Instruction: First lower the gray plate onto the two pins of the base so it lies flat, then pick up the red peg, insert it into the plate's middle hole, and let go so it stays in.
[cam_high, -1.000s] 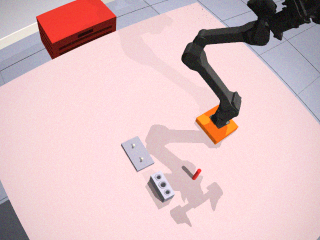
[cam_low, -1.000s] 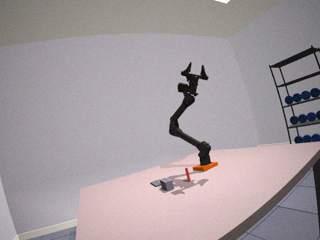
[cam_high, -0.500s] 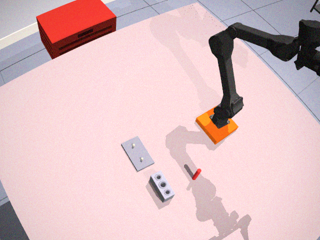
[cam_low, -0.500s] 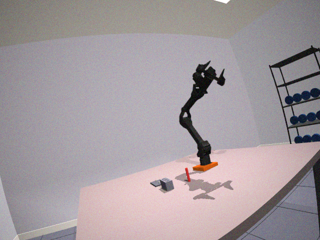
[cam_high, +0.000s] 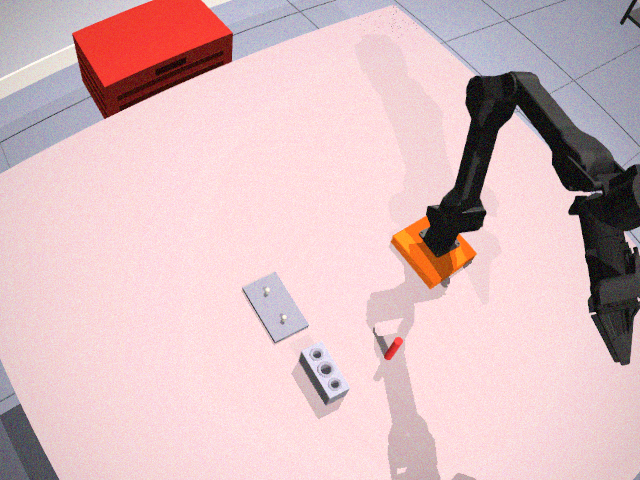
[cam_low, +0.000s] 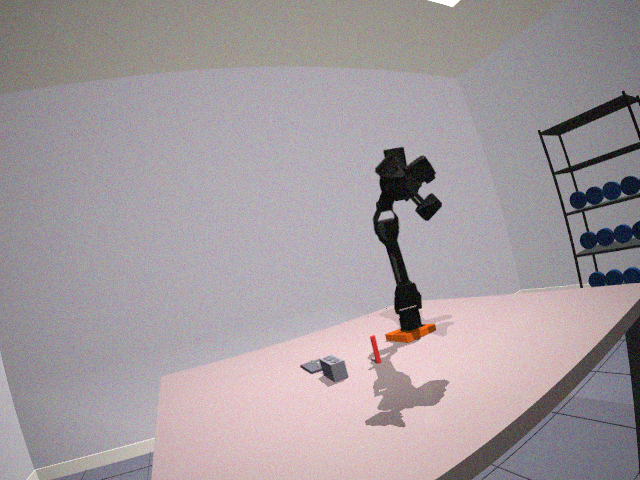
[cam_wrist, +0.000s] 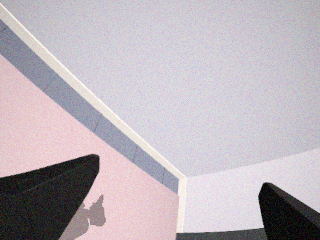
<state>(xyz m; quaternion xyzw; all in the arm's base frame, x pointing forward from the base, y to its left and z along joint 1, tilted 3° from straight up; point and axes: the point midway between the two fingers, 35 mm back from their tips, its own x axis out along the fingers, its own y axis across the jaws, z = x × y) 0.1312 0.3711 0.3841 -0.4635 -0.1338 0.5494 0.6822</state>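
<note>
The gray plate lies 370 mm below my gripper tip, 270 mm to the right of it and 220 mm ahead of it. From my gripper tip the other things lie so: red peg: 370 mm below, 240 mm to the right, 90 mm ahead.
</note>
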